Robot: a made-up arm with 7 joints.
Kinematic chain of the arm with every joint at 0, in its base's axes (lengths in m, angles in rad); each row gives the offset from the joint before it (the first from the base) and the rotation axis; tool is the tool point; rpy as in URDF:
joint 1: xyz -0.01 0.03 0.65 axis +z
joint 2: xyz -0.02 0.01 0 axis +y
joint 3: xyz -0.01 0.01 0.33 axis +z
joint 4: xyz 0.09 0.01 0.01 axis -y
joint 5: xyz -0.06 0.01 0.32 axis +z
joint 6: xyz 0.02 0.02 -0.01 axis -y
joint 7: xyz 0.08 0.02 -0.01 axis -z
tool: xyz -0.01 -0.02 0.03 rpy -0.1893 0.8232 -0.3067
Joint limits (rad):
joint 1: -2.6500..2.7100
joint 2: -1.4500..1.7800
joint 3: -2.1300..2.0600
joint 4: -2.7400..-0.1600
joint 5: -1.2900..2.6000
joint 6: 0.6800..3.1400
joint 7: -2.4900..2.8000
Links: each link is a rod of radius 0.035 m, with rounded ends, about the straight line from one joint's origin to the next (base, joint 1, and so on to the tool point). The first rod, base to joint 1, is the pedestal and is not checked.
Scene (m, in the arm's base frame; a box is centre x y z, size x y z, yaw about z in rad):
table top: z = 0
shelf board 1: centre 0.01 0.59 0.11 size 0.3 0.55 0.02 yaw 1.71
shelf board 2: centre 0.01 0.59 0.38 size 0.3 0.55 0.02 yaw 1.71
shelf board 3: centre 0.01 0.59 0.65 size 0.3 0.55 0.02 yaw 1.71
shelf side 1: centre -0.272 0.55 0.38 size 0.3 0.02 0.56 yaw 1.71
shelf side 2: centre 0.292 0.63 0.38 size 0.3 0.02 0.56 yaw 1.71
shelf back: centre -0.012 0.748 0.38 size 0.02 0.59 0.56 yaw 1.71
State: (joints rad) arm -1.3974 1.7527 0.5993 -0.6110 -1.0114 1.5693 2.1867
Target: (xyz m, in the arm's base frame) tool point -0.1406 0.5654 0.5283
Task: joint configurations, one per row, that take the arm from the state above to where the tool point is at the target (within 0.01 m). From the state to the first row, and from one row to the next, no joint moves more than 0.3 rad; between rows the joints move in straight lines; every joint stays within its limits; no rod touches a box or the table.
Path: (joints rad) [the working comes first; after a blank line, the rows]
Joints at the target: 0.7378 1.7178 1.2768 -1.6984 -1.0043 1.5197 2.2707
Straight joint move there: touches shelf board 2, shelf side 2.

1: -1.1497 1.7206 0.6552 -0.8927 -1.0268 1.5413 2.1931
2: -0.9020 1.6885 0.7111 -1.1743 -1.0422 1.5133 2.1995
3: -0.6544 1.6563 0.7670 -1.4560 -1.0577 1.4853 2.2059
4: -0.4067 1.6242 0.8229 -1.7377 -1.0731 1.4573 2.2123
5: -0.1590 1.5921 0.8788 -2.0194 -1.0885 1.4293 2.2187
6: 0.0887 1.5600 0.9347 -2.3010 -1.1039 1.4014 2.2251
7: 0.3363 1.5279 0.9907 -2.5827 -1.1194 1.3734 2.2315
8: 0.4702 1.5912 1.0860 -2.2879 -1.0810 1.4222 2.2445
9: 0.6040 1.6545 1.1814 -1.9932 -1.0426 1.4709 2.2576
10: 0.7378 1.7178 1.2768 -1.6984 -1.0043 1.5197 2.2707

